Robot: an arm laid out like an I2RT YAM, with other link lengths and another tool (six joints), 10 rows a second.
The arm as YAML. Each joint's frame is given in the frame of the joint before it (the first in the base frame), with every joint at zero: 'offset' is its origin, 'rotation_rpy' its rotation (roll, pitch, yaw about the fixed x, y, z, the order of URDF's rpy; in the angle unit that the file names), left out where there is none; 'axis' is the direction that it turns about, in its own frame. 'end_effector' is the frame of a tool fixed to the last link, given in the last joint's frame.
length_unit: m
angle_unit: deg
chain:
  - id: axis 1
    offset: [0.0, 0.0, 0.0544]
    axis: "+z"
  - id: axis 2
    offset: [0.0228, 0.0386, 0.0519]
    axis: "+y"
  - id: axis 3
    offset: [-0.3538, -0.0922, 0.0]
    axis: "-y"
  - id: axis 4
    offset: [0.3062, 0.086, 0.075]
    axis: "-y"
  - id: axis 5
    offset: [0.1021, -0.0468, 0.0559]
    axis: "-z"
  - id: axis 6
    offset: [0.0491, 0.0, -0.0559]
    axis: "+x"
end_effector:
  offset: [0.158, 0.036, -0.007]
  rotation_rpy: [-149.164, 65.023, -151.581]
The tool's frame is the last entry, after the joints.
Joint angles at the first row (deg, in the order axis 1, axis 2, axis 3, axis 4, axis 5, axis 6):
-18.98, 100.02, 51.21, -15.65, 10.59, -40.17
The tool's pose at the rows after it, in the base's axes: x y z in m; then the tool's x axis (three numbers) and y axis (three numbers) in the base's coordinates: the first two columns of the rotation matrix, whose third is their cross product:
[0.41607 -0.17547 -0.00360 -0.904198 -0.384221 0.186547 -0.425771 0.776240 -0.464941]
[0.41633 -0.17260 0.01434 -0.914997 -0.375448 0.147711 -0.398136 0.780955 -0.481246]
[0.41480 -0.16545 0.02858 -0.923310 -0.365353 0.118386 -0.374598 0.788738 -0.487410]
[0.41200 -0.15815 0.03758 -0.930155 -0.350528 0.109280 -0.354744 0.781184 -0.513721]
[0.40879 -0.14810 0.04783 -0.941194 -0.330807 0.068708 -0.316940 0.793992 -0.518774]
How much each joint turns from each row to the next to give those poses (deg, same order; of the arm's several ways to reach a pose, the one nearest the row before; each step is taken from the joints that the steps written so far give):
-0.09, -2.44, -0.52, -0.08, 0.00, -0.11
0.09, -3.05, -0.59, -0.39, -0.44, 1.00
0.66, -2.67, -0.49, -0.99, -0.10, 1.63
1.69, -2.37, -1.28, 0.08, 2.12, 1.59
1.12, -2.90, -1.53, 0.06, 0.27, 2.72

